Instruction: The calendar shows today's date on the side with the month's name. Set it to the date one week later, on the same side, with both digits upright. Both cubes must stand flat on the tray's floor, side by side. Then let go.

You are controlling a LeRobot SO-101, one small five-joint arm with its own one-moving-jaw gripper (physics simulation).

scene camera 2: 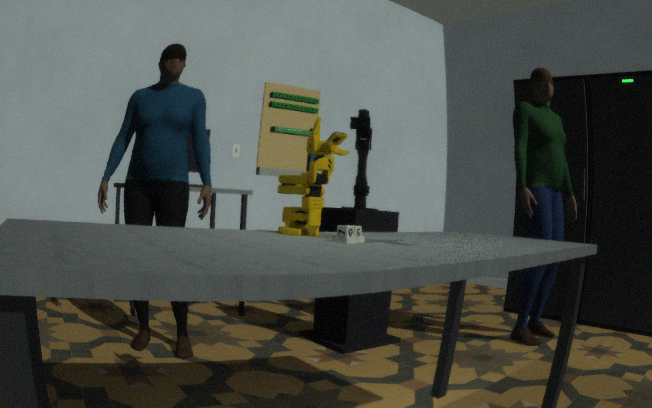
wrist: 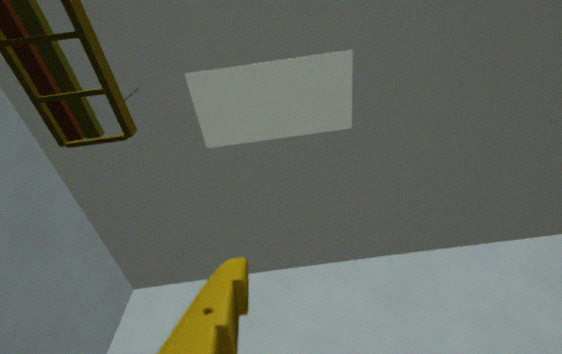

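Observation:
The calendar [scene camera 2: 350, 234] is small and white, standing on the grey table just right of the arm's base in the scene view. Two dark digits, which look like 0 and 5, show on its front, and a dark mark shows on its left side. The month's name and the tray's floor cannot be made out. My yellow gripper [scene camera 2: 333, 135] is raised high above the table, well above the calendar, pointing up. It is wide open and empty. In the wrist view one notched jaw shows against the wall and ceiling; the calendar does not show there.
The grey table [scene camera 2: 200, 260] carries the yellow arm, whose base [scene camera 2: 301, 222] stands near the back edge. Behind it are a black arm [scene camera 2: 361, 165] on a dark stand and a tan board [scene camera 2: 282, 150] on the wall. Two people stand beyond the table.

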